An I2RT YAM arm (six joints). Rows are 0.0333 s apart.
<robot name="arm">
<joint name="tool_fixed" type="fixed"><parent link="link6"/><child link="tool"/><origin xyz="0 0 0" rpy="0 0 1.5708"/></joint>
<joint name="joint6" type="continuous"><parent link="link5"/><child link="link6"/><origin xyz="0.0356 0 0.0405" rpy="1.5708 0 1.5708"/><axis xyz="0 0 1"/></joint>
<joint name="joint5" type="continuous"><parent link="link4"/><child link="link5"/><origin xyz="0.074 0.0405 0.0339" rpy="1.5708 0 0"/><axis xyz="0 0 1"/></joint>
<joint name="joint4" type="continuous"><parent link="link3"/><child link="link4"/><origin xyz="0.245 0.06 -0.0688" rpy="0 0 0"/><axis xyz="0 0 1"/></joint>
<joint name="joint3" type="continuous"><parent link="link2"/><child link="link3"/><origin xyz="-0.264 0 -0.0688" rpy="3.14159 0 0"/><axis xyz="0 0 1"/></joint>
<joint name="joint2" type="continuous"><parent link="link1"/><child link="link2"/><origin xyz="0.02 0.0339 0.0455" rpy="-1.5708 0 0"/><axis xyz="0 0 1"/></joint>
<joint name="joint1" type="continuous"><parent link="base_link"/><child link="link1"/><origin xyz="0 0 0.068" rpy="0 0 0"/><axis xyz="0 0 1"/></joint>
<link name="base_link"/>
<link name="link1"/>
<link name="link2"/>
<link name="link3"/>
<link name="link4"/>
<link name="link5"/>
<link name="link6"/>
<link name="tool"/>
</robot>
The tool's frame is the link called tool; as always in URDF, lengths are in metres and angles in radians. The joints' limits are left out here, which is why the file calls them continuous.
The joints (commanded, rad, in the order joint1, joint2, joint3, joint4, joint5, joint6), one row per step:
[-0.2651, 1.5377, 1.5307, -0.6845, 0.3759, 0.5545]
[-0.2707, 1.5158, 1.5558, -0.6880, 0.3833, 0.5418]
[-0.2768, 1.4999, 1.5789, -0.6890, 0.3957, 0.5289]
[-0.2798, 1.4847, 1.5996, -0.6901, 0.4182, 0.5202]
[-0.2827, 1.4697, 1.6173, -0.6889, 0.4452, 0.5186]
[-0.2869, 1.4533, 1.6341, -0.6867, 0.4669, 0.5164]
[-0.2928, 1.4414, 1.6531, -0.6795, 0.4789, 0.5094]
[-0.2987, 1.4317, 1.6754, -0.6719, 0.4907, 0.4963]
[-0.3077, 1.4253, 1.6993, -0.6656, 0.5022, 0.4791]
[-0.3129, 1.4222, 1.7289, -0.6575, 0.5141, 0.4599]
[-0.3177, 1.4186, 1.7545, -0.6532, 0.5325, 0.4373]
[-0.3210, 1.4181, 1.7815, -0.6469, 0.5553, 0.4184]
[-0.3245, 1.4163, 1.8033, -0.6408, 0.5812, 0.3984]
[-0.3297, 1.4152, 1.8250, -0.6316, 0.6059, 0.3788]
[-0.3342, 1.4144, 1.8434, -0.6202, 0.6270, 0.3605]
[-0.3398, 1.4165, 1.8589, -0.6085, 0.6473, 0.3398]
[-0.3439, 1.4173, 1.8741, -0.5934, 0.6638, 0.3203]
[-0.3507, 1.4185, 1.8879, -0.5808, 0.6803, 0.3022]
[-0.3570, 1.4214, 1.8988, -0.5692, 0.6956, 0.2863]
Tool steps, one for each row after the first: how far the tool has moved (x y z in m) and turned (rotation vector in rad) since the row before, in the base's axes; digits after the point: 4 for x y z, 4 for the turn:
[-0.0064, -0.0005, 0.0149, -0.0236, -0.0337, -0.0041]
[-0.0054, -0.0010, 0.0125, -0.0253, -0.0273, -0.0091]
[-0.0055, -0.0002, 0.0115, -0.0271, -0.0249, -0.0172]
[-0.0057, -0.0002, 0.0106, -0.0241, -0.0276, -0.0250]
[-0.0064, -0.0002, 0.0106, -0.0217, -0.0295, -0.0220]
[-0.0052, -0.0007, 0.0103, -0.0206, -0.0303, -0.0136]
[-0.0051, -0.0007, 0.0107, -0.0246, -0.0275, -0.0115]
[-0.0049, -0.0017, 0.0101, -0.0261, -0.0216, -0.0135]
[-0.0041, -0.0007, 0.0111, -0.0286, -0.0239, -0.0102]
[-0.0045, -0.0006, 0.0095, -0.0302, -0.0135, -0.0158]
[-0.0038, -0.0005, 0.0092, -0.0286, -0.0158, -0.0203]
[-0.0040, -0.0005, 0.0079, -0.0279, -0.0106, -0.0240]
[-0.0040, -0.0010, 0.0079, -0.0272, -0.0130, -0.0254]
[-0.0035, -0.0008, 0.0070, -0.0244, -0.0128, -0.0221]
[-0.0023, -0.0015, 0.0053, -0.0231, -0.0055, -0.0226]
[-0.0025, -0.0008, 0.0059, -0.0226, -0.0106, -0.0181]
[-0.0026, -0.0015, 0.0051, -0.0199, -0.0076, -0.0214]
[-0.0015, -0.0017, 0.0037, -0.0162, -0.0041, -0.0203]

